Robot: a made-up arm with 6 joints.
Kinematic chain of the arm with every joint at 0, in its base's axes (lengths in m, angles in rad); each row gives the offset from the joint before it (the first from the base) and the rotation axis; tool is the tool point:
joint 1: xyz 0 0 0.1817 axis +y
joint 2: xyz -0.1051 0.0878 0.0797 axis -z
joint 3: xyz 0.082 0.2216 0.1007 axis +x
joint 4: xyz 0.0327 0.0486 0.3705 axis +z
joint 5: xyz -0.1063 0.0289 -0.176 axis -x
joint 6: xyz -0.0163 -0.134 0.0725 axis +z
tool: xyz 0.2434 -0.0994 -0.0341
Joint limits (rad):
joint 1: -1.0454..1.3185
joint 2: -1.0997..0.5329
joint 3: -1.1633..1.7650
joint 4: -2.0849..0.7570
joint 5: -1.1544..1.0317
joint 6: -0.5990..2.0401
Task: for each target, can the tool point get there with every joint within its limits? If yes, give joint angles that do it. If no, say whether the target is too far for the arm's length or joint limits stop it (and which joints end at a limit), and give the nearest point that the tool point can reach.
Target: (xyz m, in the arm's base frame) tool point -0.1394 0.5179 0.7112
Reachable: yes | joints -0.1587 -0.4517 -0.5210 -0.0296 0.8078 0.0136
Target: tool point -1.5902 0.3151 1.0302
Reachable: no: too far | nearest point -0.7410 0.3553 0.5771 | short by 0.963 m
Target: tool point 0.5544 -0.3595 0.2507
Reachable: no: joint limits stop it (at a limit: joint 1, joint 2, joint 4, joint 6) | nearest point 0.4580 -0.1908 0.2775 | short by 0.196 m
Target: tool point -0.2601 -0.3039 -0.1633
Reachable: no: joint limits stop it (at a limit: joint 1, joint 2, joint 3, joint 5, joint 6) | nearest point -0.2218 -0.1606 0.0127 | short by 0.230 m
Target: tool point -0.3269 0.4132 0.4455
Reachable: yes | joints -0.6213 -0.4995 -0.4823 -1.3360 -0.6509 0.9597
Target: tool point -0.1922 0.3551 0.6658
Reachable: yes | joints 0.2671 -0.9695 -0.7217 -1.5394 0.2200 0.6946
